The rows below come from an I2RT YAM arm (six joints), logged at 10 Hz.
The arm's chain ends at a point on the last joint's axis. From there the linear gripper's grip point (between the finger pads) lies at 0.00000 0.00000 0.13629 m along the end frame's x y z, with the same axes.
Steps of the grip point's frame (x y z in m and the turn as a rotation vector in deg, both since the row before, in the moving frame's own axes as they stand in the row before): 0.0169, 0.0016, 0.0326, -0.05, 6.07, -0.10; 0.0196, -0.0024, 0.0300, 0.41, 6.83, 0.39; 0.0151, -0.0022, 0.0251, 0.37, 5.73, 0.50; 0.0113, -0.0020, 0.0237, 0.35, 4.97, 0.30; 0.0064, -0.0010, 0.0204, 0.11, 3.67, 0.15; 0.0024, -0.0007, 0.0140, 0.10, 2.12, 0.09; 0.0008, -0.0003, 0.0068, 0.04, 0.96, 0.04; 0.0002, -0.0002, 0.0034, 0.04, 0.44, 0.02
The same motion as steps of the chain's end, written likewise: 0.0025, 0.0015, 0.0334, -0.05, 6.07, -0.10; 0.0034, -0.0015, 0.0310, 0.41, 6.83, 0.39; 0.0015, -0.0014, 0.0258, 0.37, 5.73, 0.50; -0.0005, -0.0012, 0.0242, 0.35, 4.97, 0.30; -0.0023, -0.0007, 0.0207, 0.11, 3.67, 0.15; -0.0026, -0.0005, 0.0141, 0.10, 2.12, 0.09; -0.0015, -0.0002, 0.0068, 0.04, 0.96, 0.04; -0.0008, -0.0001, 0.0034, 0.04, 0.44, 0.02
